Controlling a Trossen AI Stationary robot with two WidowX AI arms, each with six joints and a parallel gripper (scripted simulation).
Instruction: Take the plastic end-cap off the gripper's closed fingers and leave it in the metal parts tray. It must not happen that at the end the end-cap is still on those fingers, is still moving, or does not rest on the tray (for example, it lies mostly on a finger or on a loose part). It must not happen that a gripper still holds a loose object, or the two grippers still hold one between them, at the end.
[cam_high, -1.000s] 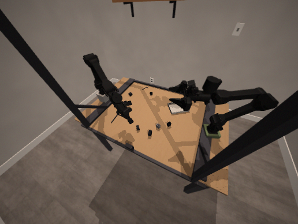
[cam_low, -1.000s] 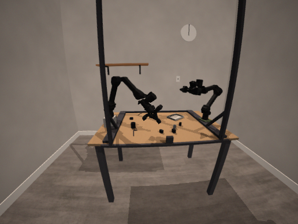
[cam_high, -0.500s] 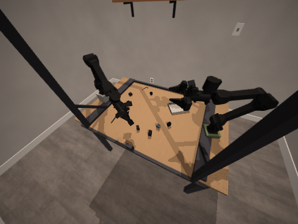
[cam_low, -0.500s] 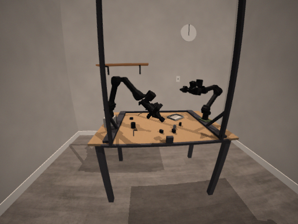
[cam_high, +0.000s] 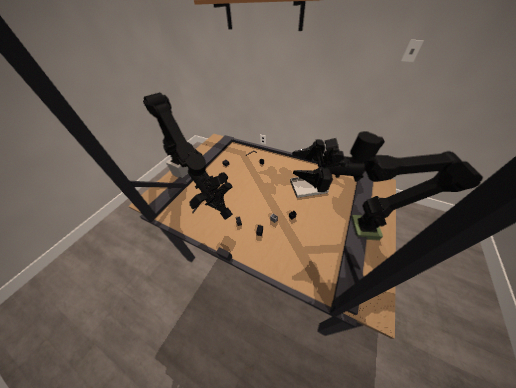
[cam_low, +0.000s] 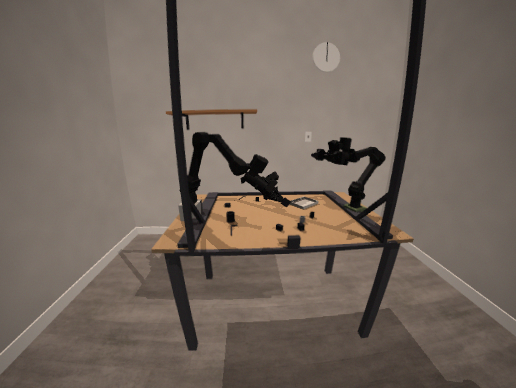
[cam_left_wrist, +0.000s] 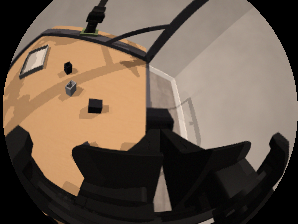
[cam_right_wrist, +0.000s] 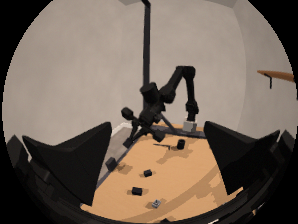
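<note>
Right now the plastic end-cap is 10 mm behind my left hand, 30 mm to the right of it and 20 mm below it. Also, from my left hand: metal parts tray 410 mm ahead, 260 mm to the right, 190 mm below; then cylinder 190 mm ahead, 230 mm to the left, 170 mm below.
My right gripper is now 160 mm past the plastic end-cap, 220 mm to the right of it and 180 mm above it. The rest, counted from my right hand: metal parts tray: 260 mm ahead, 10 mm to the right, 350 mm below; cylinder: 40 mm ahead, 470 mm to the left, 330 mm below.
</note>
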